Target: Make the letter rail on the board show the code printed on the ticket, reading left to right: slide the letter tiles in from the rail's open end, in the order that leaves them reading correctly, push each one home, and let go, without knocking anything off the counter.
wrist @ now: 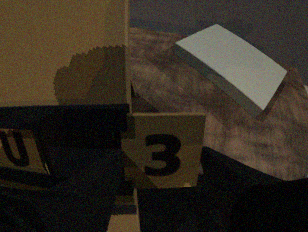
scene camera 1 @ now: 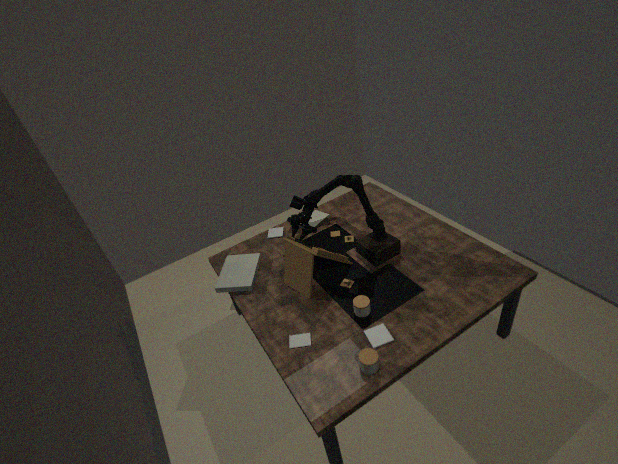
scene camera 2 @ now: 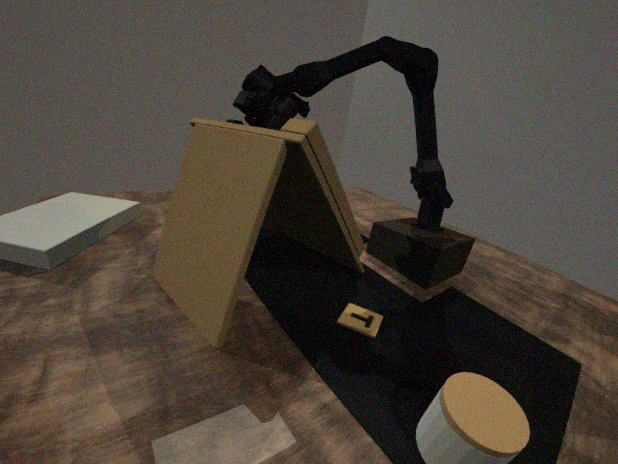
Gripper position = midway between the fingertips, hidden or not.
I see my gripper (wrist: 162,153), a white box (scene camera 1: 239,272) and a black mat (scene camera 2: 387,383).
The black mat also shows in scene camera 1 (scene camera 1: 387,288).
